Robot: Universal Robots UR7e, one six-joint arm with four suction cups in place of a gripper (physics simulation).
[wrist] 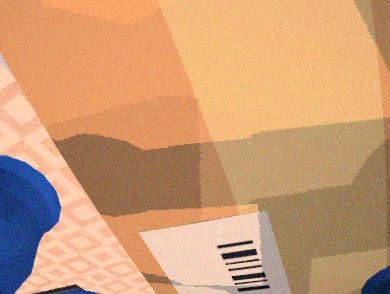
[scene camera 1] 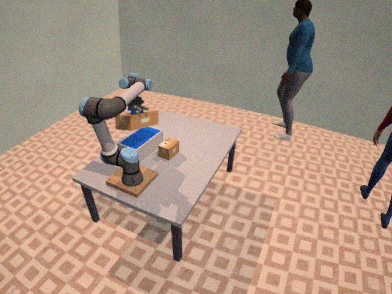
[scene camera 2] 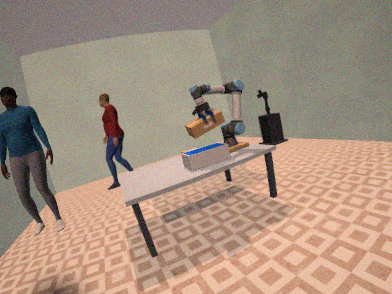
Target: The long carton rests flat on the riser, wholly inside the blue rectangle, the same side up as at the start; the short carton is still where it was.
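Pixels of known places: hand at its tool point: (wrist: 225, 244) (scene camera 1: 131, 112) (scene camera 2: 206, 117); arm's base at its link origin: (scene camera 1: 132, 179) (scene camera 2: 230, 144).
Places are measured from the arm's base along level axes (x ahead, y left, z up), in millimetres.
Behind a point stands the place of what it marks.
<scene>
My gripper (scene camera 1: 136, 110) {x 267, y 223, z 340 mm} (scene camera 2: 206, 118) has its blue suction cups on the top of the long carton (scene camera 1: 131, 121) {x 150, y 105, z 350 mm} (scene camera 2: 198, 128) {x 374, y 261, z 267 mm} (wrist: 285, 65) {x 325, y 190, z 331 mm} and holds it in the air. The carton's label shows in the wrist view. The carton slants in scene camera 2; whether it is tilted or turned is hard to tell. The riser (scene camera 1: 143, 147) {x 276, y 136, z 67 mm} (scene camera 2: 210, 157) {x 356, y 342, z 22 mm} stands on the table, with the blue rectangle (scene camera 1: 141, 136) {x 368, y 238, z 87 mm} (scene camera 2: 205, 149) {x 364, y 286, z 86 mm} on its top and no carton on it. The short carton (scene camera 1: 168, 149) {x 368, y -37, z 63 mm} stands on the table beside the riser; the riser mostly hides it in scene camera 2.
The grey table (scene camera 1: 200, 145) {x 689, y -130, z -33 mm} (scene camera 2: 155, 180) {x 830, y 317, z -34 mm} carries the arm's wooden base board (scene camera 1: 112, 181) {x -103, y 98, z 2 mm}. A black pedestal (scene camera 2: 271, 129) stands behind the arm. A person in blue (scene camera 1: 300, 50) (scene camera 2: 27, 130) and a person in red (scene camera 2: 112, 120) are on the floor away from the table.
</scene>
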